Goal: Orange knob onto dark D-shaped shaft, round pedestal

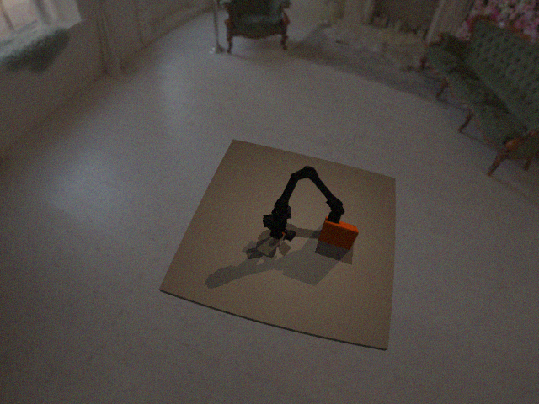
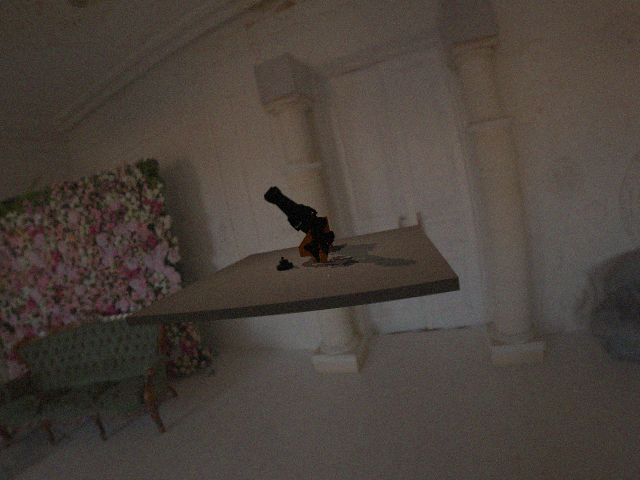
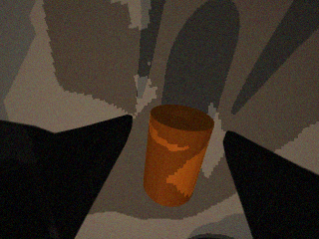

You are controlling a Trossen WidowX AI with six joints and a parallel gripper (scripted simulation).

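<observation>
My gripper tip is 1 cm to the left of the orange knob and 1 cm below it. Round my gripper tip: dark round pedestal: 20 cm to the right, 2 cm ahead, 2 cm above.
</observation>
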